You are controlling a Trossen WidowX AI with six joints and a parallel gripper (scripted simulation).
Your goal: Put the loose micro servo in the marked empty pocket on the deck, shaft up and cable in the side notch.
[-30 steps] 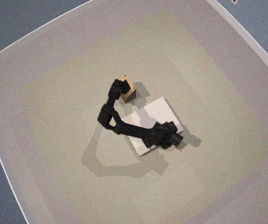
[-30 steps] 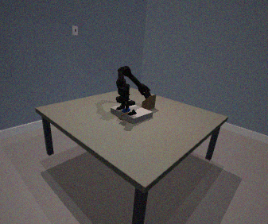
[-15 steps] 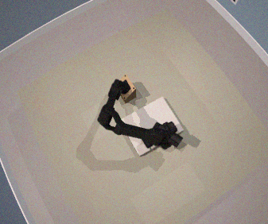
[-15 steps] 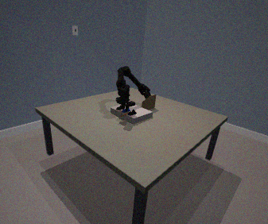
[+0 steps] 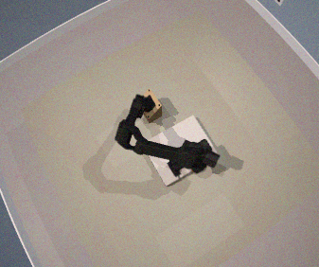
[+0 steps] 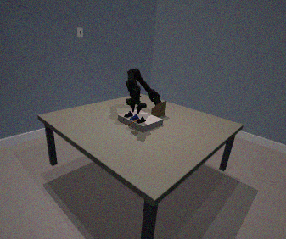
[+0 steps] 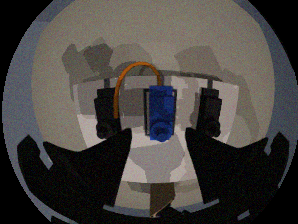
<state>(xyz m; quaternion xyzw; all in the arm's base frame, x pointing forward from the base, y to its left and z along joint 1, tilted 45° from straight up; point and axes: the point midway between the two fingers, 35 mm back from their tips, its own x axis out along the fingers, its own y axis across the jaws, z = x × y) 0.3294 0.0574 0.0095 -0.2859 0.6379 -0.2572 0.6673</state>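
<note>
Right now my gripper tip is 11 cm past the white deck, 1 cm to the left of it and 7 cm above it.
</note>
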